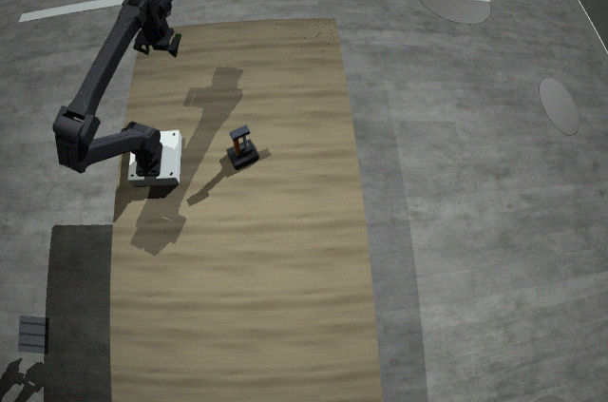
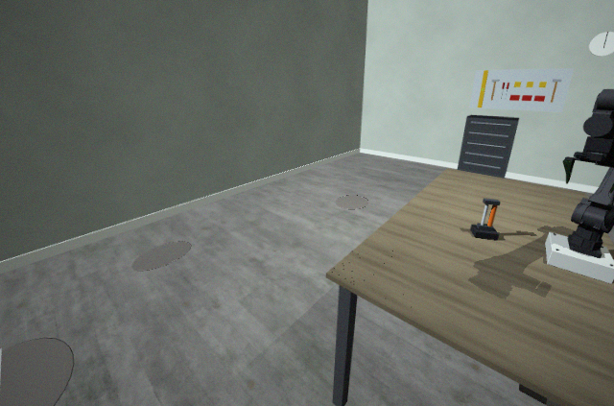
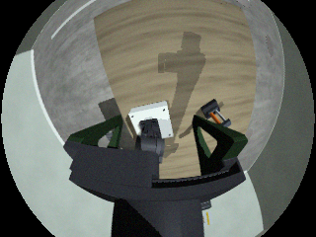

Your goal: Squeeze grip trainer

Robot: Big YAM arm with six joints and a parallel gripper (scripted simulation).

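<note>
Now: hand 250 mm short of the thin bar, 180 mm to the left of it and 250 mm above it.
</note>
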